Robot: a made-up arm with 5 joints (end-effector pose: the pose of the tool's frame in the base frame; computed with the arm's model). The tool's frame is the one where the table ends.
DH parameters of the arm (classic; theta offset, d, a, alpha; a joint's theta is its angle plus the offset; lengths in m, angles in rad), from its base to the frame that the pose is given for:
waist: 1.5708 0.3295 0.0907 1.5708
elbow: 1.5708 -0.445 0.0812 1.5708
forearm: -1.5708 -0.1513 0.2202 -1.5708
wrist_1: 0 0.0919 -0.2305 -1.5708
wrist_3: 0 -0.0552 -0.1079 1.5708
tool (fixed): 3.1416 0.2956 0 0
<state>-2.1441 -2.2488 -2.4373 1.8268 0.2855</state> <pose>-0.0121 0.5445 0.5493 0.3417 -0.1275 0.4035 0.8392</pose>
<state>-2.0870 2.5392 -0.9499 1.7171 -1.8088</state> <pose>0.2526 0.5229 0.7202 0.7073 0.1255 -0.3285 -0.6133</pose>
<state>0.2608 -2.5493 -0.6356 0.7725 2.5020</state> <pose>-0.6332 -0.0471 0.5301 0.1639 0.0931 -0.0441 0.9811</pose>
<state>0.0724 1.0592 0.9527 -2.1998 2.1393</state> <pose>-0.4895 -0.1803 0.3218 0.7795 -0.5709 -0.2286 -0.1191</pose>
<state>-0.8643 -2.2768 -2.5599 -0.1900 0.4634</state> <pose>-0.4426 0.4793 0.6046 0.4598 -0.2096 -0.4092 0.7597</pose>
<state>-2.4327 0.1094 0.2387 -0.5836 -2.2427</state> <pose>0.1255 0.3930 0.1717 0.0043 0.9463 0.0740 -0.3148</pose>
